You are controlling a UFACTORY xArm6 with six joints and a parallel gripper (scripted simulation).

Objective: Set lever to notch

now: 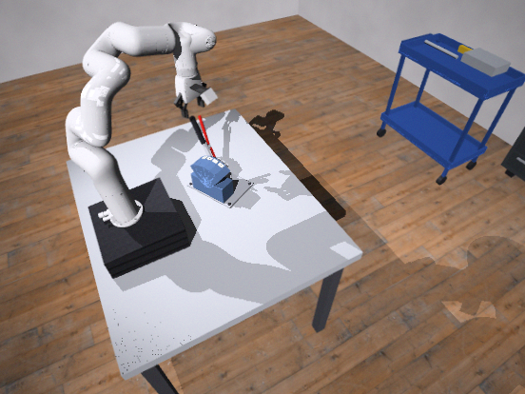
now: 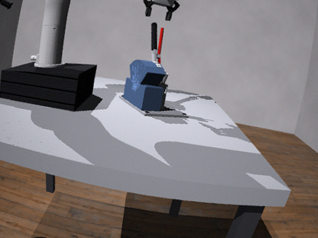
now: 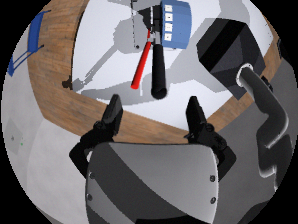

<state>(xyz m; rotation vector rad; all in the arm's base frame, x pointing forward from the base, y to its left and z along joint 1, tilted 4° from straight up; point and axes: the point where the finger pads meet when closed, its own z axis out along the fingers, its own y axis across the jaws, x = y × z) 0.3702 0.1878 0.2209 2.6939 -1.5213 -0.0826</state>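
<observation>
The red bar lies 4 cm ahead of my hand, 3 cm to the right of it and 17 cm below it.
</observation>
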